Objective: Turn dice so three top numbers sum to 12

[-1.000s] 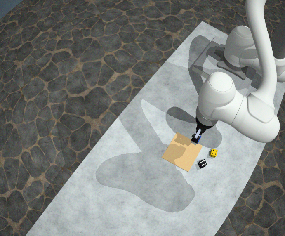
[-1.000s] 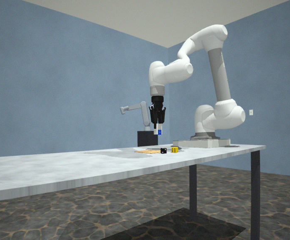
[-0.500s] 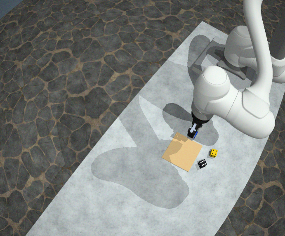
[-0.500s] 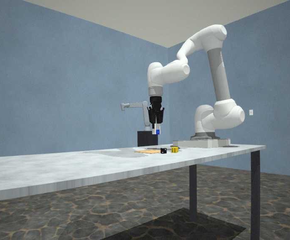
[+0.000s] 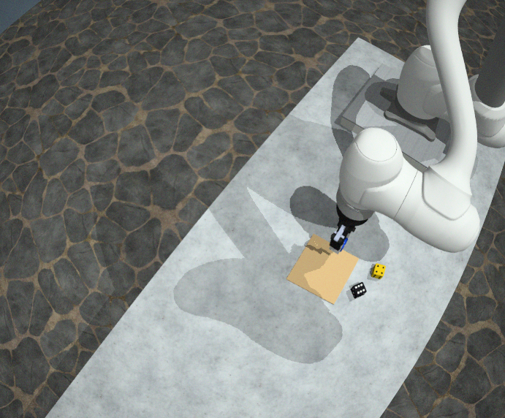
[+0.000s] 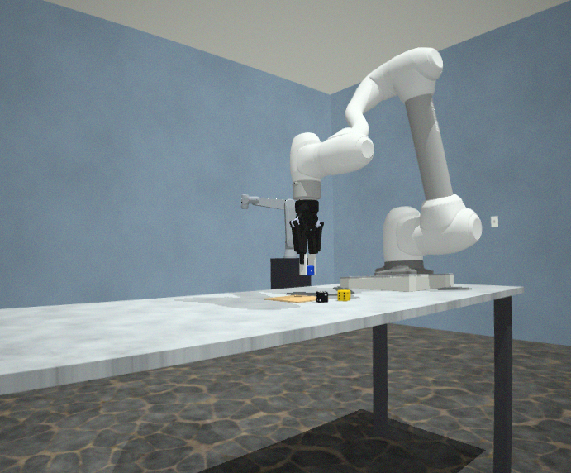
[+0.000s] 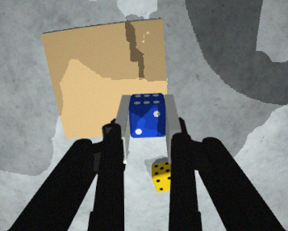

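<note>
Right now my hand is 100 mm above the tan mat and 50 mm short of it. Also, from my hand: black die 110 mm to the left, 90 mm below, 60 mm ahead; then blue die 20 mm below; then yellow die 130 mm to the left, 90 mm below, 10 mm behind.
</note>
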